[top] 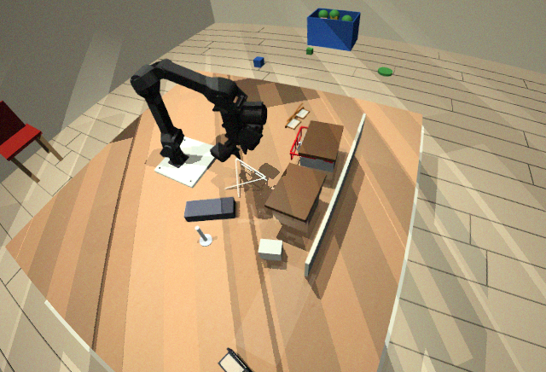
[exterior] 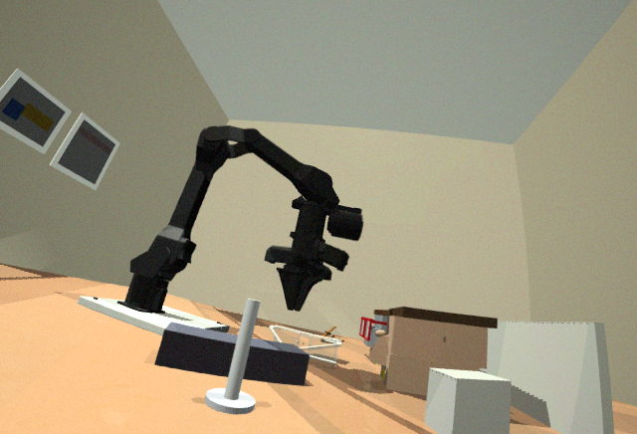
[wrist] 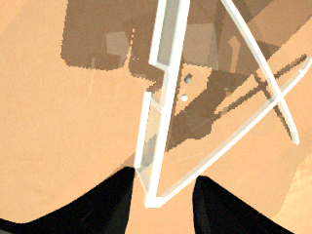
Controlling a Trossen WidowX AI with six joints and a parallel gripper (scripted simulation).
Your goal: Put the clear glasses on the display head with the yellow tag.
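The round white base is 4 cm ahead of my gripper tip, 29 cm to the right of it and 5 cm below it. Also, from my gripper tip: white block 24 cm ahead, 23 cm to the right, 5 cm below; then dark case 1 cm behind, 20 cm to the right, 6 cm below; then long white panel 33 cm ahead, 6 cm to the left, 2 cm below.
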